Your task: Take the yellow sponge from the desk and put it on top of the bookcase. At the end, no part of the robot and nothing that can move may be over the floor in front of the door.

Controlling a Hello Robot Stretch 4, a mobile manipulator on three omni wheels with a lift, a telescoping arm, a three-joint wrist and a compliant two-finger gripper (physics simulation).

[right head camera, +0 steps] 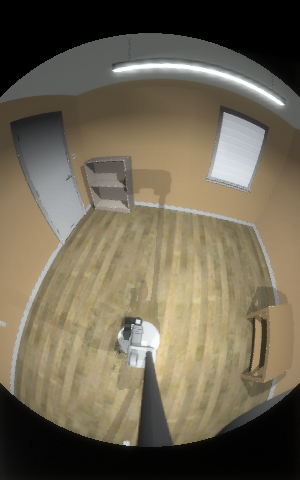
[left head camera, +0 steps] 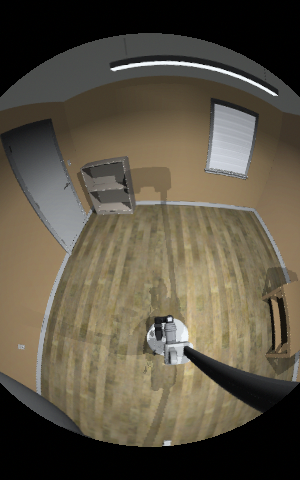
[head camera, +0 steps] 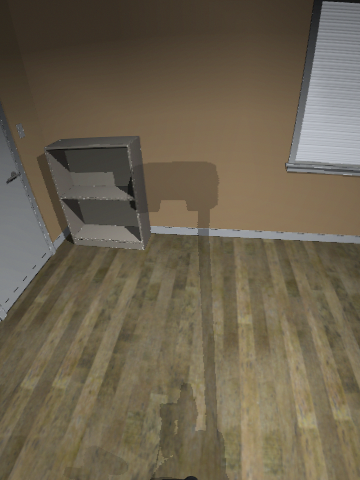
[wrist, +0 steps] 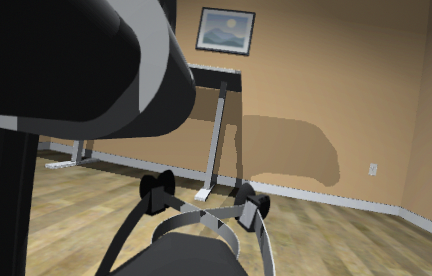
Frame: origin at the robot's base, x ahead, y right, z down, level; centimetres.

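Where they show: gripper, fingertip midpoint: [right head camera: 124, 355] [left head camera: 159, 355] [wrist: 205, 191].
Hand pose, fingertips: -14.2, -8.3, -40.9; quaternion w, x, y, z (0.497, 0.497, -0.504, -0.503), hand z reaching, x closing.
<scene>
After its pixels a point has its place, as x, y, z.
The yellow sponge does not show in these views. The desk [wrist: 216, 79] {-199.5, 1.5, -89.7} stands against the wall in the wrist view, partly hidden behind my arm; its top surface cannot be seen. The grey bookcase [head camera: 140, 195] {215.6, -43.8, -52.9} [left head camera: 131, 187] {225.1, -42.5, -43.0} [right head camera: 129, 185] {217.6, -43.5, -50.4} stands upright in the far left corner, with a flat top and two open compartments. My gripper [wrist: 205, 191] {-14.2, -8.3, -40.9} is open and empty, its two fingertips well apart above the floor, short of the desk. In both fisheye head views the wrist is folded over the base, and the fingers are too small to make out.
The grey door [head camera: 20, 225] {176.1, -145.7, -48.9} [left head camera: 47, 185] {152.9, -148.4, -110.0} [right head camera: 45, 175] {145.9, -149.2, -113.8} is in the left wall, near the bookcase. A low wooden table [right head camera: 280, 340] {-27.3, 155.8, -42.2} stands by the right wall. A window [head camera: 330, 90] {217.7, 112.7, -141.0} is in the far wall. A framed picture [wrist: 225, 31] {-247.0, 3.0, -149.1} hangs above the desk.
</scene>
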